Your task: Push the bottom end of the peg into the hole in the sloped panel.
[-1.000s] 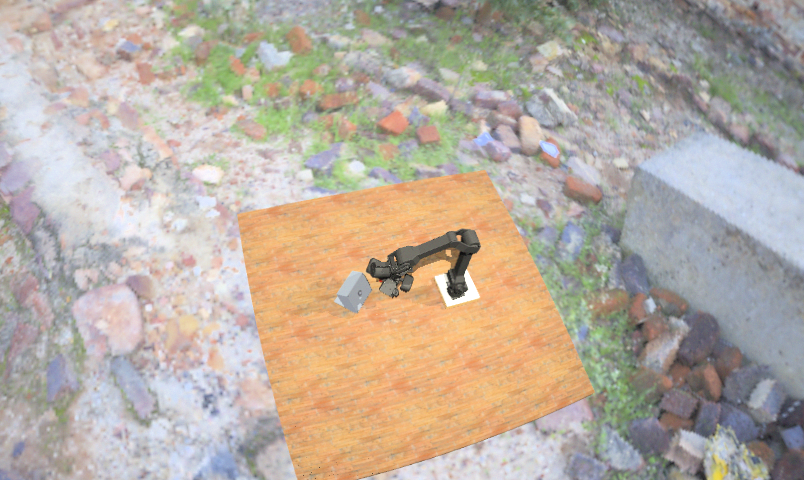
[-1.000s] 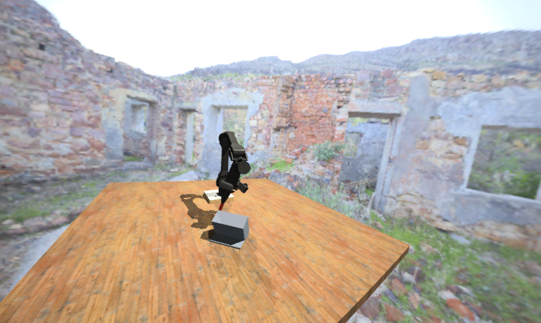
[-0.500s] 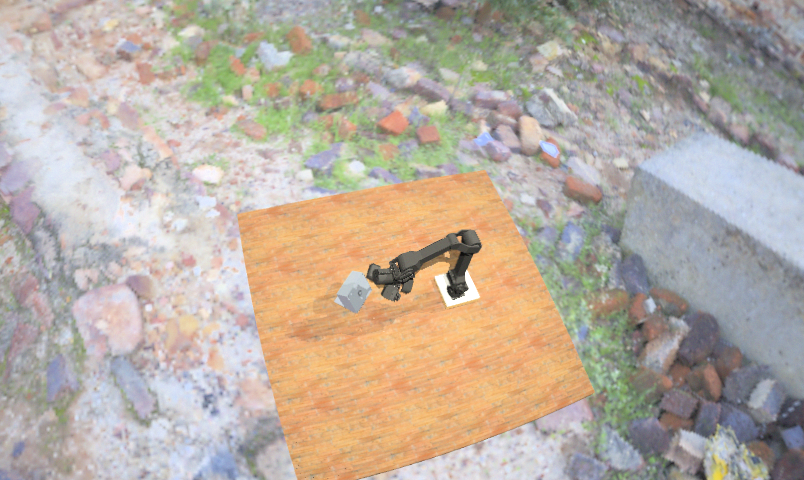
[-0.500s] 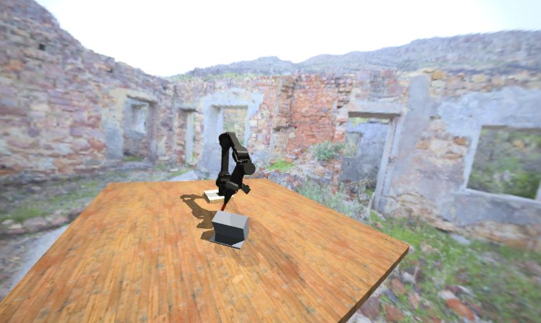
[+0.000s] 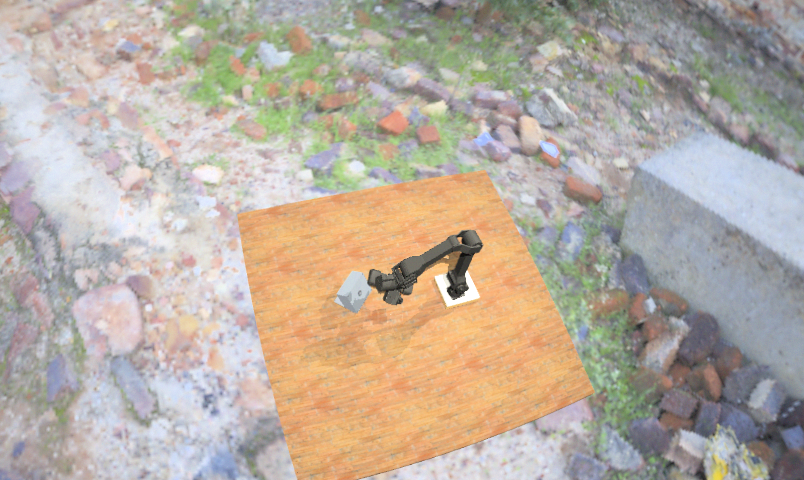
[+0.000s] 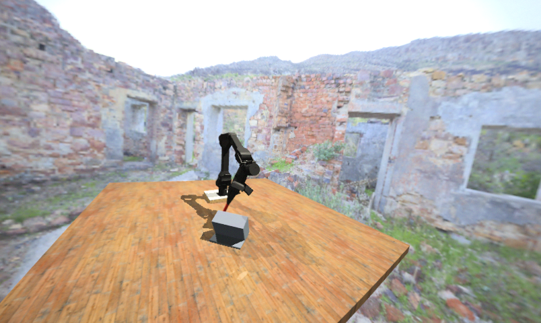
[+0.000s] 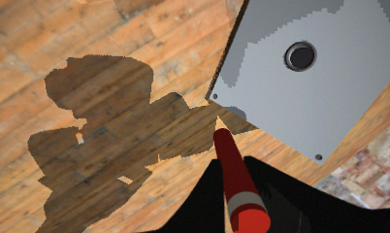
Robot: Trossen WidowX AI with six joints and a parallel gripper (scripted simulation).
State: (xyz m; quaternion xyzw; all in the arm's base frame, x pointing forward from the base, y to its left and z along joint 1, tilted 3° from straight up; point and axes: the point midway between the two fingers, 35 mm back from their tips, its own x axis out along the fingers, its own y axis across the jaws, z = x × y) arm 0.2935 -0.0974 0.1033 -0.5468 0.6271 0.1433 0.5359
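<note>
Now: gripper tip 100 mm short of the grey sloped panel, 30 mm to the left of it and 50 mm above it. The rest, counted from my gripper tip: round red peg (10 mm to the left, 10 mm above).
</note>
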